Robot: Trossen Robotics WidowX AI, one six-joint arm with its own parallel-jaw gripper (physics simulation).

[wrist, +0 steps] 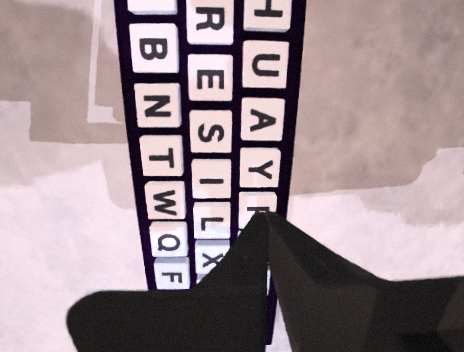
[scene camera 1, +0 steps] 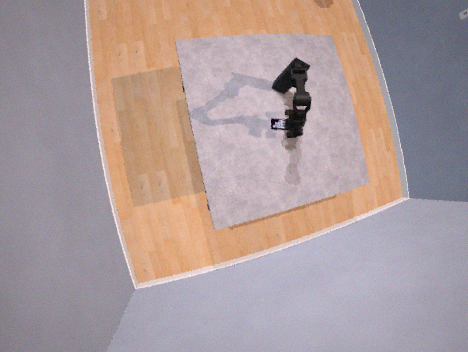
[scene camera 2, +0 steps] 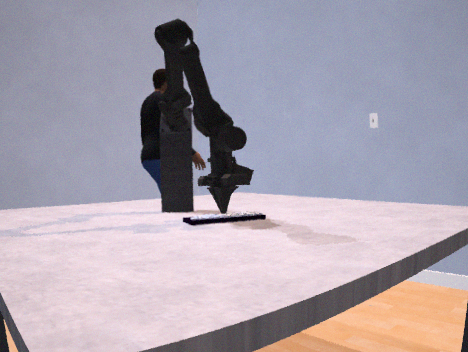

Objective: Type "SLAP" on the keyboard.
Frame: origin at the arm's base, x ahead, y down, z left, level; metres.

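Seen in the pictures: gripper, fingertip midpoint: (wrist: 264,221) (scene camera 1: 285,127) (scene camera 2: 223,213); arm's base, origin of the base link: (scene camera 1: 297,68) (scene camera 2: 174,119).
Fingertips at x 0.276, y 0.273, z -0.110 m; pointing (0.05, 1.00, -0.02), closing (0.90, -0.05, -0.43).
Pixels of each thing's top centre, then the offset from my fingertips to it. Level surfaces: height alone.
- keyboard, middle of its top: (wrist: 211,192) (scene camera 2: 224,214) (scene camera 1: 286,124) dx -0.014, dy +0.005, dz +0.021 m
- S key, middle of its top: (wrist: 211,132) dx -0.002, dy +0.005, dz +0.043 m
- L key, middle of its top: (wrist: 212,223) dx -0.021, dy +0.005, dz +0.008 m
- P key, middle of its top: (wrist: 257,212) dx -0.001, dy +0.005, dz +0.002 m
- grey table, its level: dy +0.023 m
- Y key, middle of its top: (wrist: 260,169) dx +0.009, dy +0.005, dz +0.020 m
- X key, middle of its top: (wrist: 212,259) dx -0.031, dy +0.005, dz -0.010 m
The keyboard (scene camera 1: 273,123) (scene camera 2: 192,221) (wrist: 295,30) is a thin dark slab with white letter keys, lying flat on the table. In the wrist view the S key (wrist: 210,132), the A key (wrist: 262,120), the L key (wrist: 212,220) and part of the P key (wrist: 251,207) show. My gripper (scene camera 2: 223,212) (wrist: 264,221) is shut and empty, pointing down. Its joined tips are at the P key and cover its lower part; whether they touch it I cannot tell. The fingers hide the keys below P in the wrist view.
The grey table (scene camera 1: 250,180) (scene camera 2: 125,280) carries the arm's dark base column (scene camera 2: 177,172). A person (scene camera 2: 150,125) in a dark top and blue trousers stands behind the column. The Y key (wrist: 260,169) and X key (wrist: 211,256) lie close to the fingertips.
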